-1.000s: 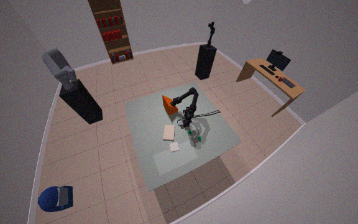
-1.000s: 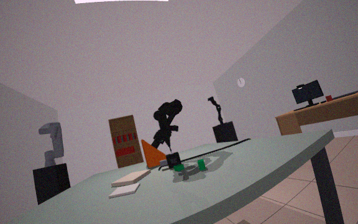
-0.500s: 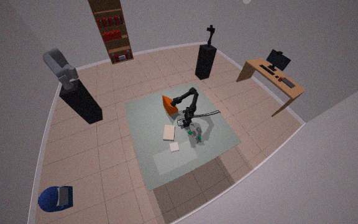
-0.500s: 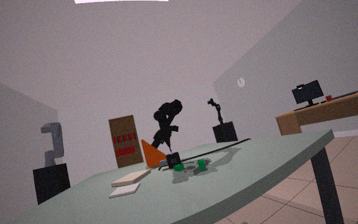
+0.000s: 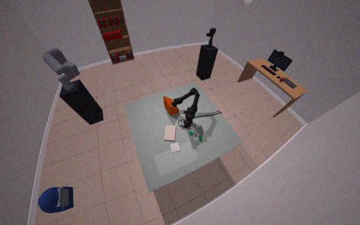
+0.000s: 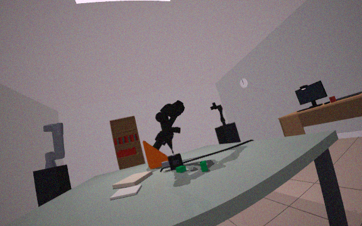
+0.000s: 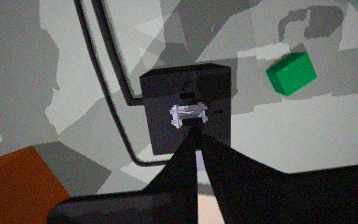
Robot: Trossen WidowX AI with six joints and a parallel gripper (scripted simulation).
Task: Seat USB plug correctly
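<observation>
Right now the silver USB plug is 2 cm below my gripper tip. The rest, counted from my gripper tip: green block (14 cm ahead, 1 cm to the right, 10 cm below).
</observation>
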